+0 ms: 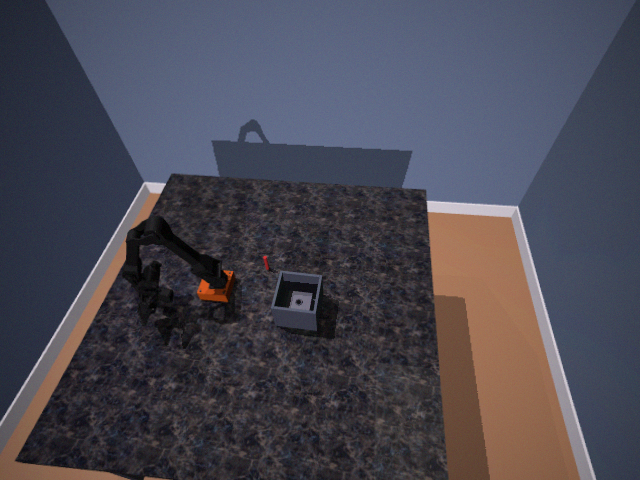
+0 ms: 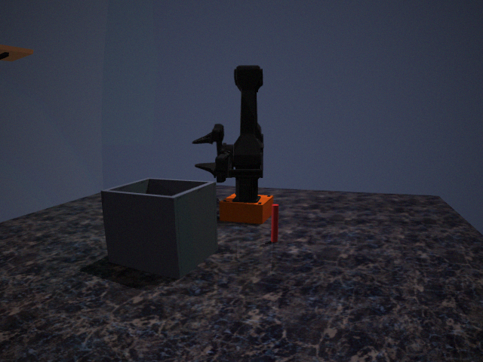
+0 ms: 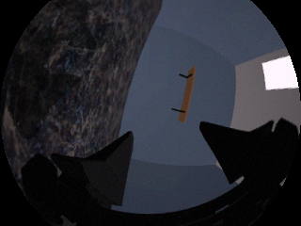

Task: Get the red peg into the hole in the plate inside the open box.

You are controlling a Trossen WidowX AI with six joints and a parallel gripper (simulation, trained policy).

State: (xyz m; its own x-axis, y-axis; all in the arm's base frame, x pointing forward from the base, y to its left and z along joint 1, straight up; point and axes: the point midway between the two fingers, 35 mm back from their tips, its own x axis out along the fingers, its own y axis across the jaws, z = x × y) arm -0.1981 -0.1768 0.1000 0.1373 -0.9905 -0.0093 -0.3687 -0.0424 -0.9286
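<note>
My gripper tip is now 37 cm short of the red peg, 31 cm to the right of it and 11 cm above it. The rest, counted from my gripper tip: plate (52 cm ahead, 11 cm to the left, 10 cm below).
</note>
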